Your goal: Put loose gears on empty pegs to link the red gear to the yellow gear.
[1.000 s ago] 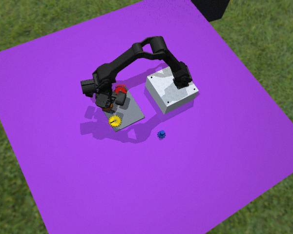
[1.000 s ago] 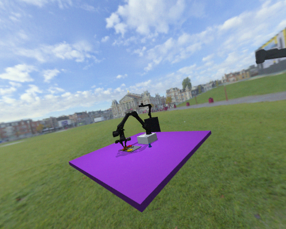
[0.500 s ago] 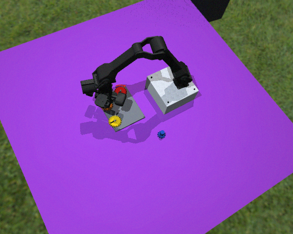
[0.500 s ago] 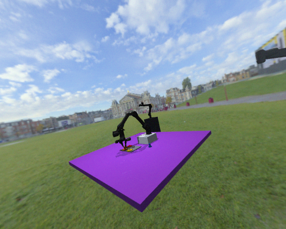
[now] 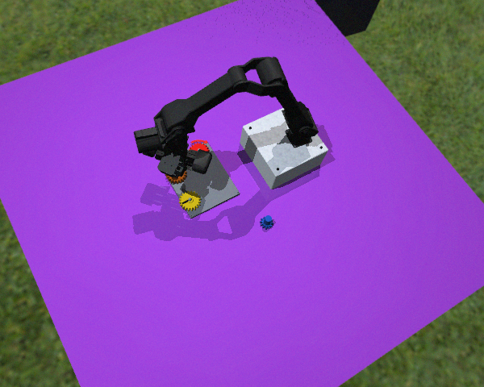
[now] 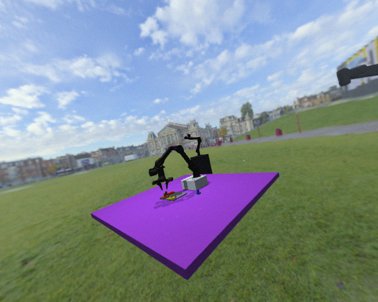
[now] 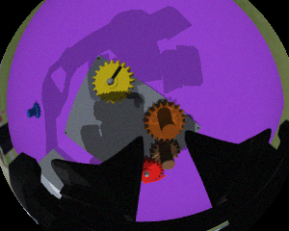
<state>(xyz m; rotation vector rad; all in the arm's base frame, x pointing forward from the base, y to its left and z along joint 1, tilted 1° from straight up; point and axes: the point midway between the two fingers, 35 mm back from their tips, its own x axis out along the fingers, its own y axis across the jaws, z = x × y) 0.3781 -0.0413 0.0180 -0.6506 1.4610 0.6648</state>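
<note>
The orange gear is 10 mm to the right of my gripper tip and 50 mm below it. Round my gripper tip: red gear: 90 mm behind, 60 mm to the right, 60 mm below; brown gear: 40 mm behind, 50 mm to the right, 50 mm below; yellow gear: 80 mm to the left, 60 mm below.
</note>
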